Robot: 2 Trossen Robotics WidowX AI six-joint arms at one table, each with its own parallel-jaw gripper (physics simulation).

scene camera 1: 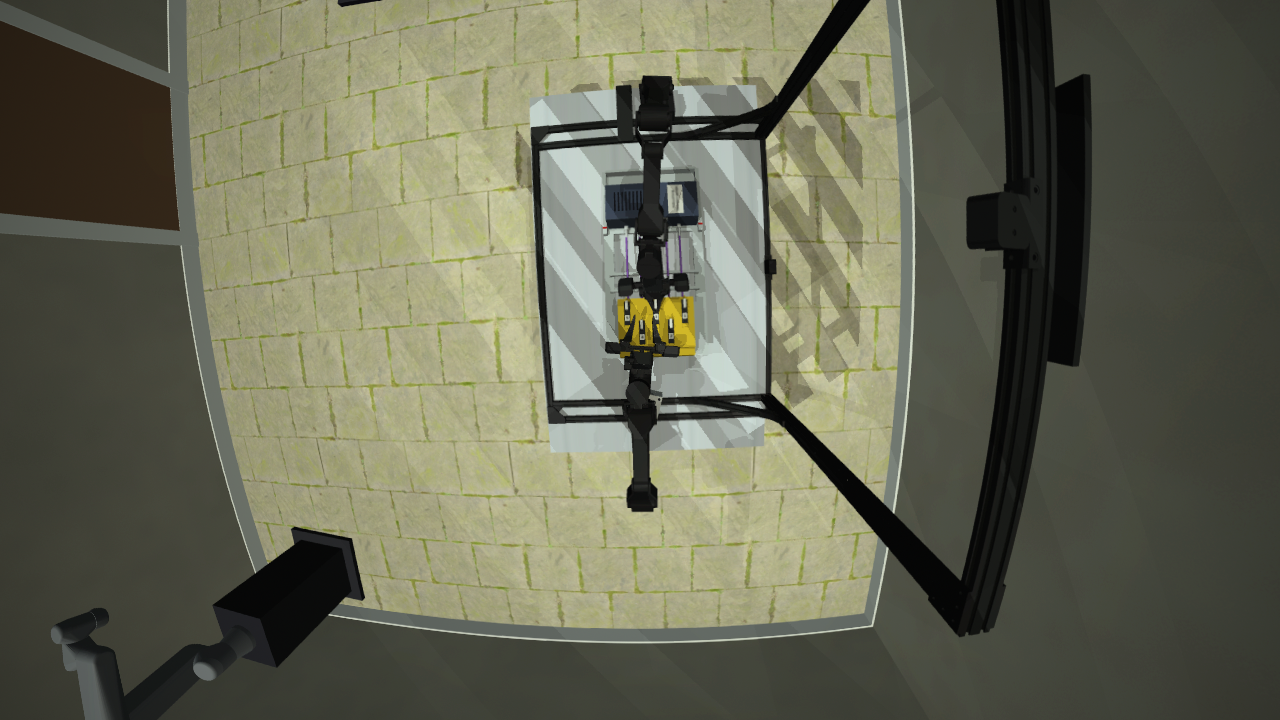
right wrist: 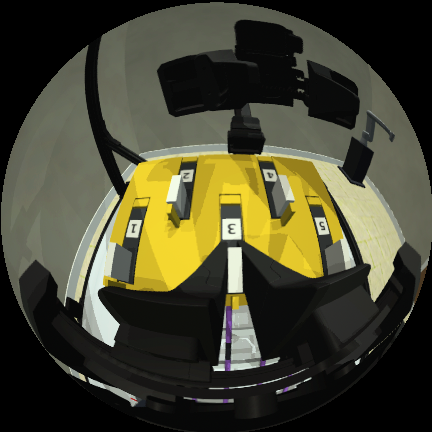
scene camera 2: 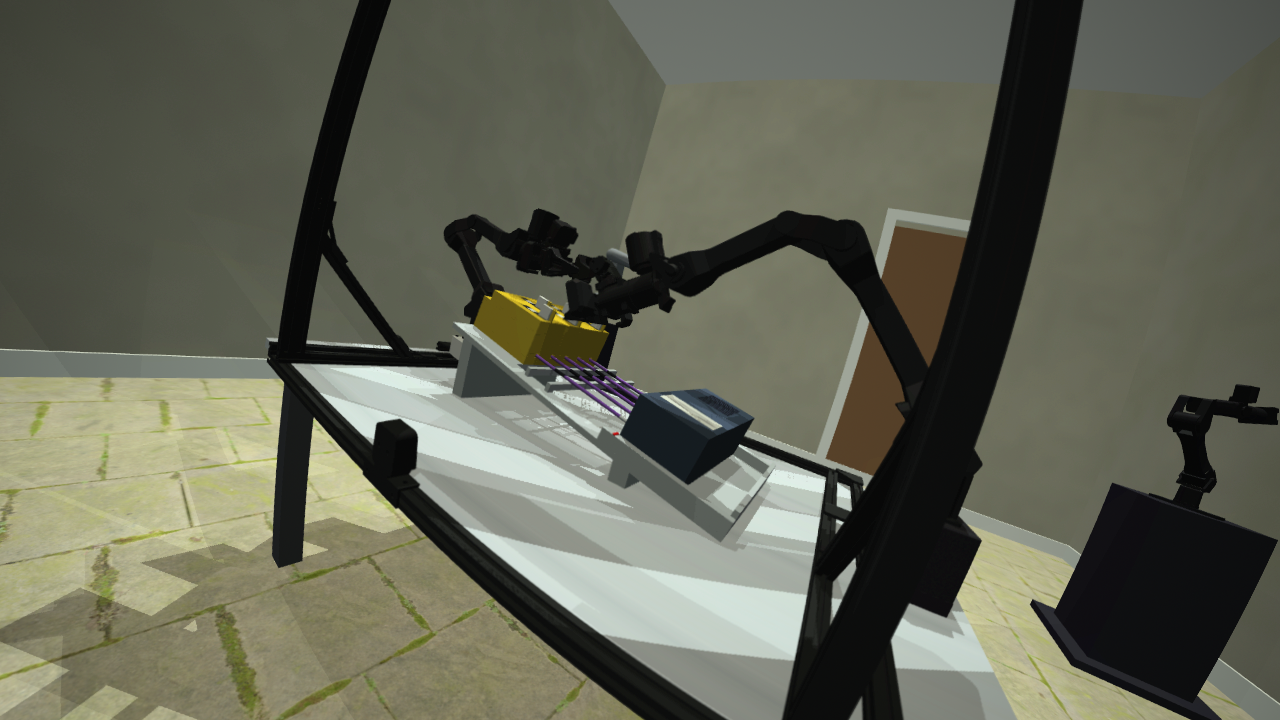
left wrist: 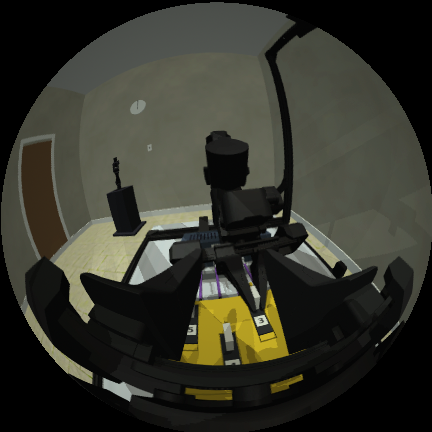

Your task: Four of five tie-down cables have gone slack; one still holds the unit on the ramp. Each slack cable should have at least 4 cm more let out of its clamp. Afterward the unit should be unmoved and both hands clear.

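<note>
The yellow clamp block (scene camera 1: 687, 340) (scene camera 2: 510, 331) (left wrist: 210, 315) (right wrist: 195, 250) carries levers numbered 1 to 5 at the top of the ramp (scene camera 2: 669, 495). Purple cables (scene camera 2: 590, 394) (right wrist: 228, 325) run to the dark blue unit (scene camera 1: 623, 205) (scene camera 2: 684, 434), which sits low on the ramp. My right gripper (scene camera 2: 573, 311) (right wrist: 231, 246) is shut on the pale lever of clamp 3 (right wrist: 235, 270). My left gripper (scene camera 1: 642, 325) is open and empty above the block, close to the right gripper. Lever 4 (left wrist: 228, 336) (right wrist: 283, 190) stands up. Cable slack cannot be told.
Levers 1 (right wrist: 120, 262), 2 (right wrist: 176, 190) and 5 (right wrist: 336, 257) also stand up from the block. Crossbars lie under the cables. The black frame (scene camera 1: 767, 223) (scene camera 2: 537, 617) surrounds the table. A dark pedestal (scene camera 2: 1154, 591) stands on the floor away from the table.
</note>
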